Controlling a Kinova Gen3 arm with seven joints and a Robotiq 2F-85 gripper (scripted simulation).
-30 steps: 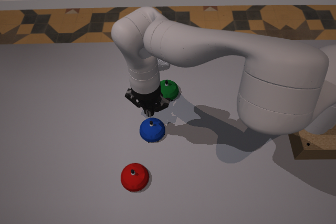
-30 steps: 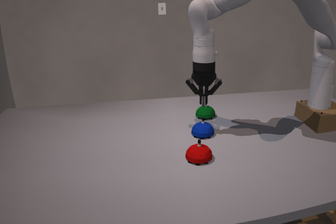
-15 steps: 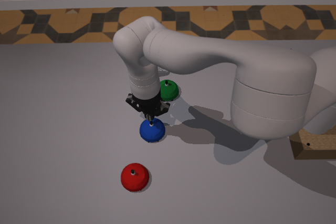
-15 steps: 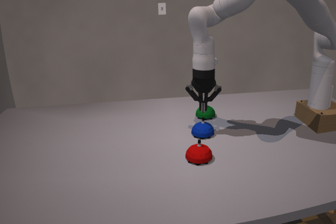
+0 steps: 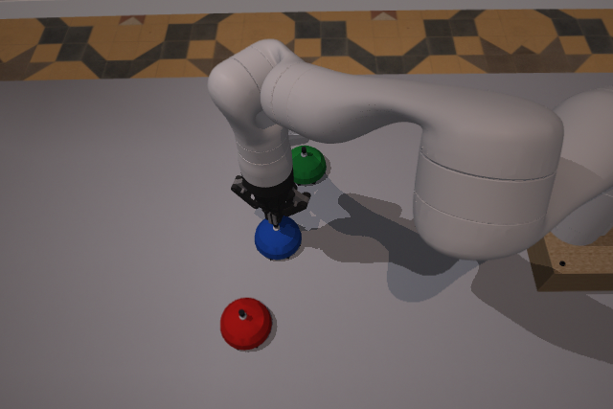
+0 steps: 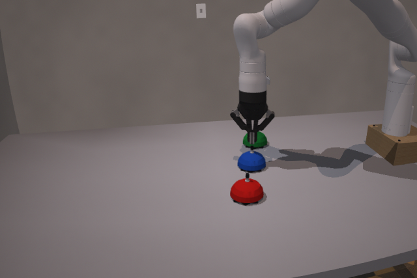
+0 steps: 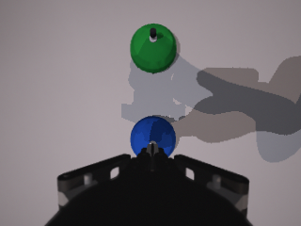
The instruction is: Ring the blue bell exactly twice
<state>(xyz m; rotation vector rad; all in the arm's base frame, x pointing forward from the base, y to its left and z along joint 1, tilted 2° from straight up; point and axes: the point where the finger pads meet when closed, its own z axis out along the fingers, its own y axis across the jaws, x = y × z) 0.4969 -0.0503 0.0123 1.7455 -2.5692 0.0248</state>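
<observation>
Now: hand 50 mm above the blue bell. The rest, counted from my hand: green bell: 60 mm behind, 150 mm to the right, 50 mm below; then red bell: 60 mm ahead, 150 mm to the left, 50 mm below.
</observation>
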